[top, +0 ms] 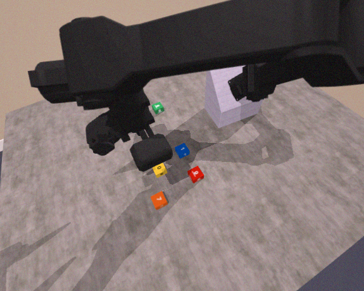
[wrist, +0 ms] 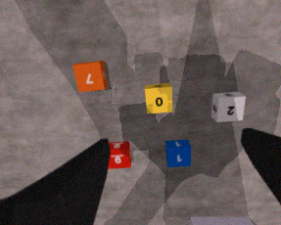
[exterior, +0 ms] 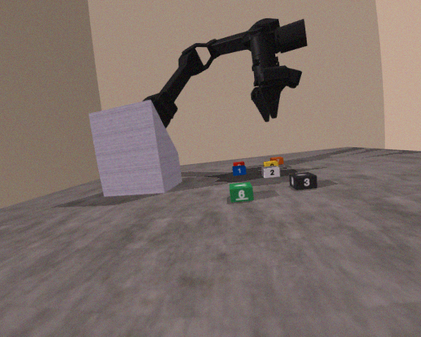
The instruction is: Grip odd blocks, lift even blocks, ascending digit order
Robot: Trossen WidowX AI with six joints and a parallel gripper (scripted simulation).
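My gripper tip is 120 mm above the yellow 0 block and 10 mm past it. From my gripper tip the other things lie so: white 2 block (120 mm below, 80 mm to the right, 30 mm behind); then blue 1 block (120 mm below, 90 mm behind, 20 mm to the right); then orange 7 block (120 mm below, 80 mm to the left, 30 mm ahead).
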